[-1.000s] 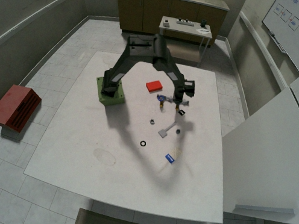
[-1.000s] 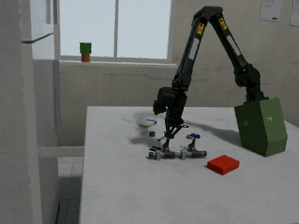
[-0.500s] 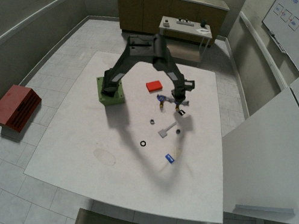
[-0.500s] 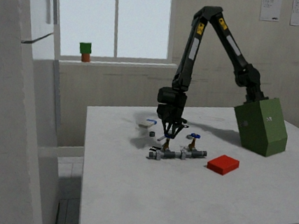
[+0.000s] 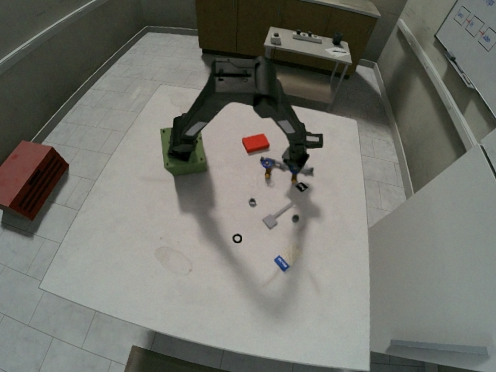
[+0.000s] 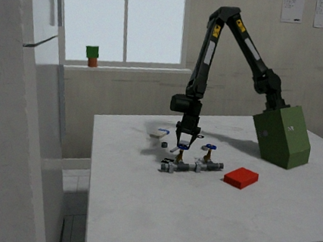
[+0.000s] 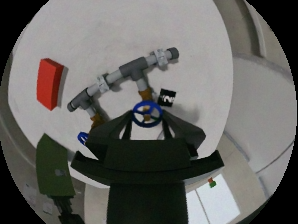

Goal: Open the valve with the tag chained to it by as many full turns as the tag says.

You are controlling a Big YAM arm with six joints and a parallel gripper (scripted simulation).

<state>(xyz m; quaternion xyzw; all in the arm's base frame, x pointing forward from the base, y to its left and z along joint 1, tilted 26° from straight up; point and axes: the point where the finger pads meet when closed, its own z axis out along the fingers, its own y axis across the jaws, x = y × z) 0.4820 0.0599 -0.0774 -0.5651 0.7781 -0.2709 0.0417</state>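
My gripper is now 50 mm short of the small black tag, 30 mm to the left of it and 80 mm above it. The rest, counted from my hand: grey paddle-shaped tool: 50 mm behind, 200 mm to the right, 80 mm below; then red block: 200 mm behind, 170 mm to the left, 70 mm below; then blue card: 20 mm ahead, 370 mm to the right, 80 mm below.
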